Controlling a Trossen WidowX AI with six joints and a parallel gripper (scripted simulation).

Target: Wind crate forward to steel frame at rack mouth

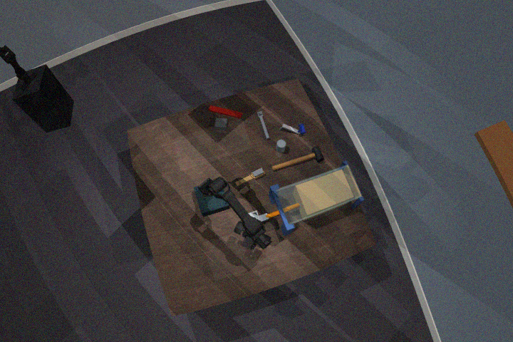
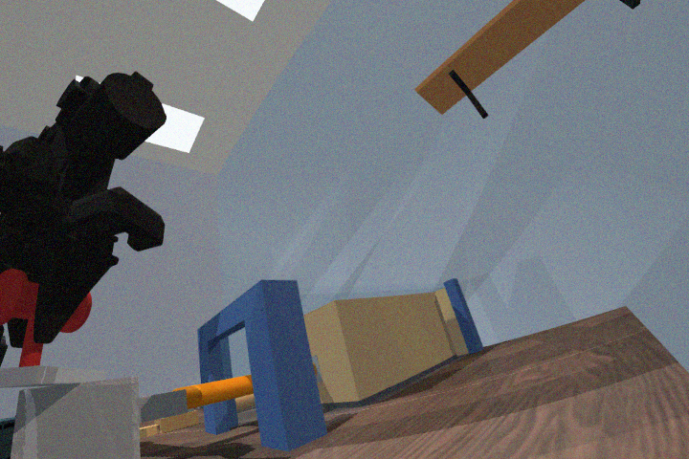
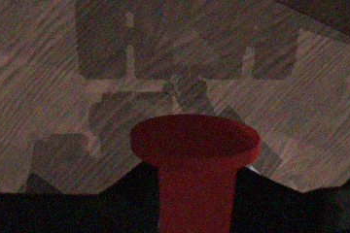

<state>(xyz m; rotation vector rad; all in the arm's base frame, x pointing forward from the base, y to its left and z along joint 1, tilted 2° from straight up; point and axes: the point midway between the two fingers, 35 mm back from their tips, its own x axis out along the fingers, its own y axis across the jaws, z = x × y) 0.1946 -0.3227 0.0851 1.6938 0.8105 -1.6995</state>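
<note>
My gripper tip is 180 mm short of the blue steel frame, 120 mm to the right of it and 10 mm above it. Round my gripper tip: red-knobbed winch handle (10 mm ahead, 40 mm to the left, 10 mm below); then red knob (20 mm above); then grey winch (90 mm to the left, 80 mm below).
</note>
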